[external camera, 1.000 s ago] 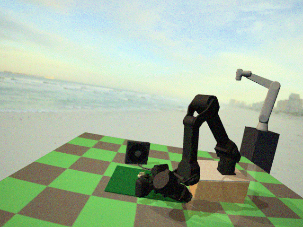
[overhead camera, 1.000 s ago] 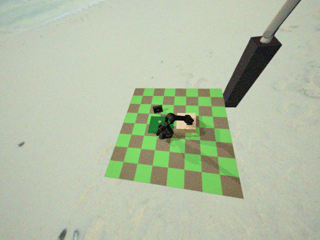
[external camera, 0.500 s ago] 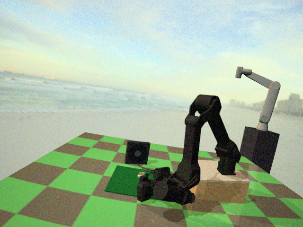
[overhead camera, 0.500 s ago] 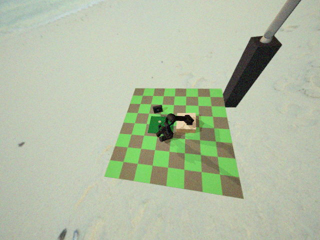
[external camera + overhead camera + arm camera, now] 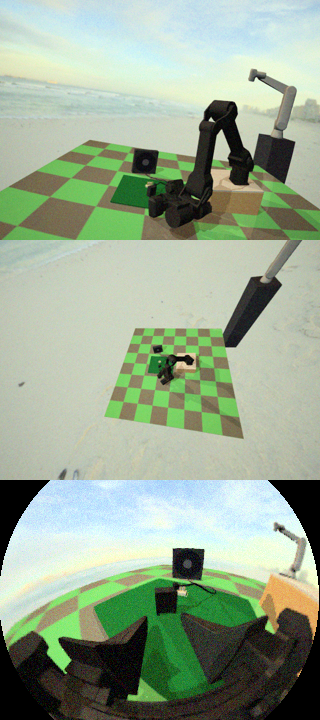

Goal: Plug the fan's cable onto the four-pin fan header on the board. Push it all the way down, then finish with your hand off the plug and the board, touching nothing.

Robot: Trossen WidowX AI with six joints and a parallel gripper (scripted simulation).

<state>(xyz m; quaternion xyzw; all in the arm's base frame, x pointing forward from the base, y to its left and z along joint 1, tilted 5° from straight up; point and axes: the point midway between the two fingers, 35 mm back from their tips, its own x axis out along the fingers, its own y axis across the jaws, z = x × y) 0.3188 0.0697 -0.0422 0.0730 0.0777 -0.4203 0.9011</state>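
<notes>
My gripper tip is 30 mm to the left of the dark fan plug and 20 mm short of it. The rest, counted from my gripper tip: black fan: 250 mm to the right, 50 mm ahead, 40 mm above; dark green board: 60 mm to the right, 30 mm below; four-pin fan header: 100 mm to the right, 20 mm below, 20 mm ahead.
</notes>
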